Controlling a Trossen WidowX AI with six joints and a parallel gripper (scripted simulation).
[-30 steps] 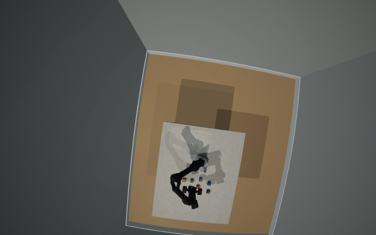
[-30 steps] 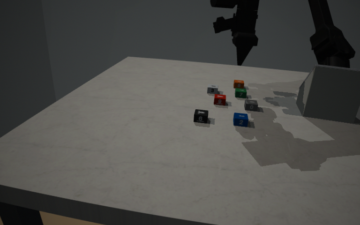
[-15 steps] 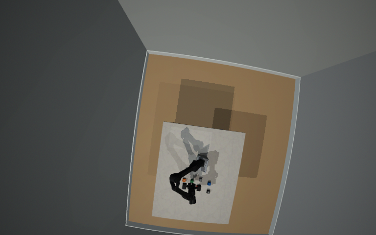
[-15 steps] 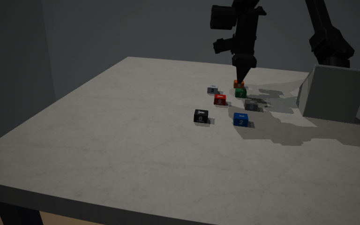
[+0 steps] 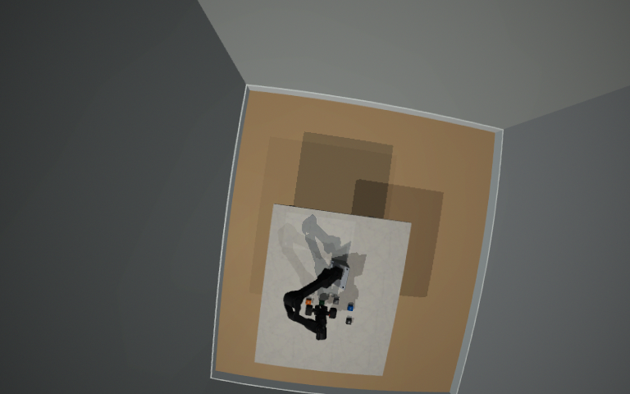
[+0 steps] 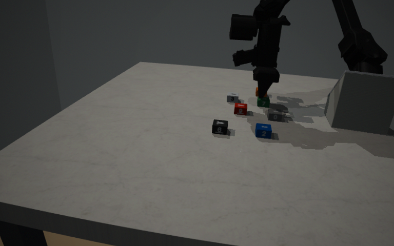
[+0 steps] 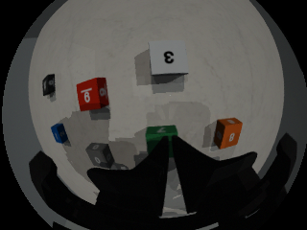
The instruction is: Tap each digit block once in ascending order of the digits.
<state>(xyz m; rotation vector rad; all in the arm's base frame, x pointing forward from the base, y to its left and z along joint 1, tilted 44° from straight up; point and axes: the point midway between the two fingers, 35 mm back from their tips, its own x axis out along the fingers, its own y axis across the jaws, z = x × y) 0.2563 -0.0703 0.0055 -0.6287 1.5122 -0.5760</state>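
Now: gripper tip 10 mm to the right of the green block, 10 mm past it and 10 mm above it. From my gripper tip the other things lie so: orange block 80 mm to the right, 10 mm below; white block 80 mm ahead, 10 mm below; red block 80 mm to the left, 50 mm ahead, 10 mm below.
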